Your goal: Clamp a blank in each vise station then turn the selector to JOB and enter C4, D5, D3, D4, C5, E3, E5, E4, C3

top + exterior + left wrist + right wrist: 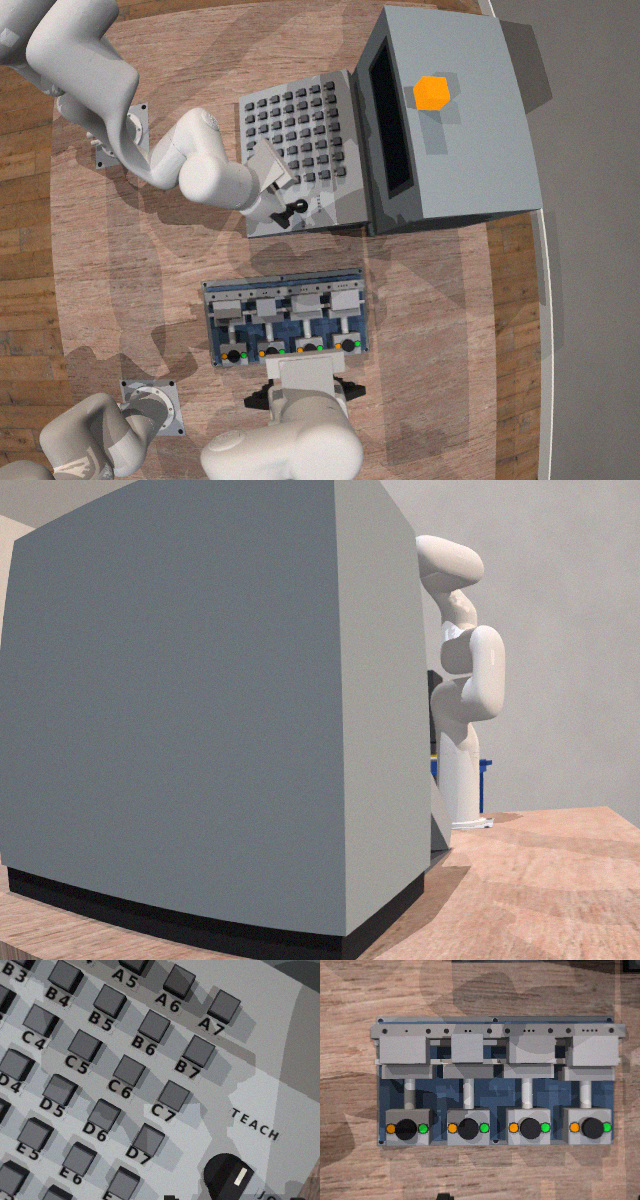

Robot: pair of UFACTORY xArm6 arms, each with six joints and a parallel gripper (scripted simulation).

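Observation:
Right now the selector knob is 6 cm below my left hand, 4 cm ahead of it and 1 cm to the right of it. The rest, counted from my left hand: key C5: 12 cm to the left, 7 cm ahead, 5 cm below; key D5: 12 cm to the left, 7 cm below, 4 cm ahead; key E5: 12 cm to the left, 8 cm below, 1 cm ahead.

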